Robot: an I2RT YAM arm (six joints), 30 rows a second.
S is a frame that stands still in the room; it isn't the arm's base.
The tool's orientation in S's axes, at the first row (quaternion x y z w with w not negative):
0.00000, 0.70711, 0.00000, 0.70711
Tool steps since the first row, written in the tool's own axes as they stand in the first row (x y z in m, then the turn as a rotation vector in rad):
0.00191, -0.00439, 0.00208, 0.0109, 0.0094, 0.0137
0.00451, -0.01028, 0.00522, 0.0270, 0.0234, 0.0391
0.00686, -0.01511, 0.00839, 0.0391, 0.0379, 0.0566
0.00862, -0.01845, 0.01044, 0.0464, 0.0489, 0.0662
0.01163, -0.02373, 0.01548, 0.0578, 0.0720, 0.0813
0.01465, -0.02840, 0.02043, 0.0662, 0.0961, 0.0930
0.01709, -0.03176, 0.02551, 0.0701, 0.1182, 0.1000
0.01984, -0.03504, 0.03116, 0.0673, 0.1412, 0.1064
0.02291, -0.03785, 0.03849, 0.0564, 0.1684, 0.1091
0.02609, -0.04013, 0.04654, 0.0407, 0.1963, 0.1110
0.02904, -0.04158, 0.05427, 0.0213, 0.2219, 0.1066
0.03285, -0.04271, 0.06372, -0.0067, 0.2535, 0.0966
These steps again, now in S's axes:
0.00208, -0.00439, -0.00191, 0.0137, 0.0094, -0.0109
0.00522, -0.01028, -0.00451, 0.0391, 0.0234, -0.0270
0.00839, -0.01511, -0.00686, 0.0566, 0.0379, -0.0391
0.01044, -0.01845, -0.00862, 0.0662, 0.0489, -0.0464
0.01548, -0.02373, -0.01163, 0.0813, 0.0720, -0.0578
0.02043, -0.02840, -0.01465, 0.0930, 0.0961, -0.0662
0.02551, -0.03176, -0.01709, 0.1000, 0.1182, -0.0701
0.03116, -0.03504, -0.01984, 0.1064, 0.1412, -0.0673
0.03849, -0.03785, -0.02291, 0.1091, 0.1684, -0.0564
0.04654, -0.04013, -0.02609, 0.1110, 0.1963, -0.0407
0.05427, -0.04158, -0.02904, 0.1066, 0.2219, -0.0213
0.06372, -0.04271, -0.03285, 0.0966, 0.2535, 0.0067

